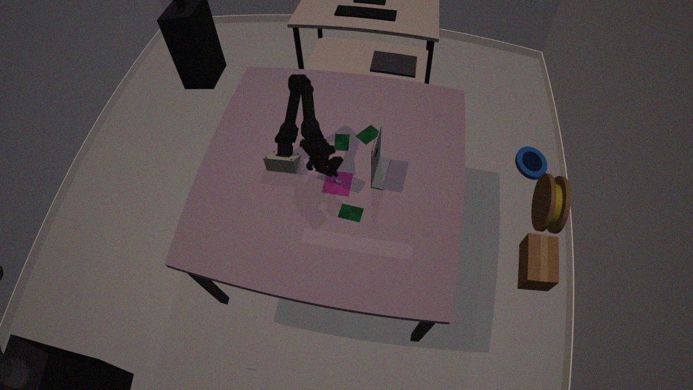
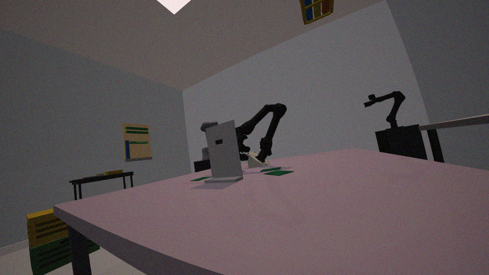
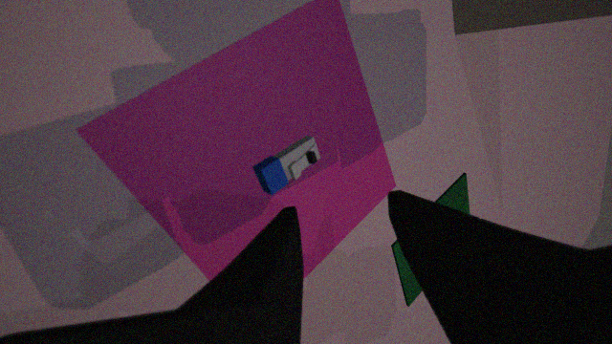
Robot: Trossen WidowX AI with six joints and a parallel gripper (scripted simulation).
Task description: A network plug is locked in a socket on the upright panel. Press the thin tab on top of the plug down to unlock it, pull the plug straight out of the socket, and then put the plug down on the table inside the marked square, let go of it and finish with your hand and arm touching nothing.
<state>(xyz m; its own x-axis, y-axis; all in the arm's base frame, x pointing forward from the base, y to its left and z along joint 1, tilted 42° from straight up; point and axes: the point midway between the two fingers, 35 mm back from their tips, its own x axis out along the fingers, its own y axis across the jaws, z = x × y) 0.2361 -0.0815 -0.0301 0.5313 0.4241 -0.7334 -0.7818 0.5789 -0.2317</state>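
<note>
Right now the network plug is 4 cm below my gripper tip and 1 cm ahead of it. Also, from my gripper tip: panel (18 cm ahead, 7 cm to the left, 6 cm above); magenta marked square (5 cm below, 1 cm ahead).
</note>
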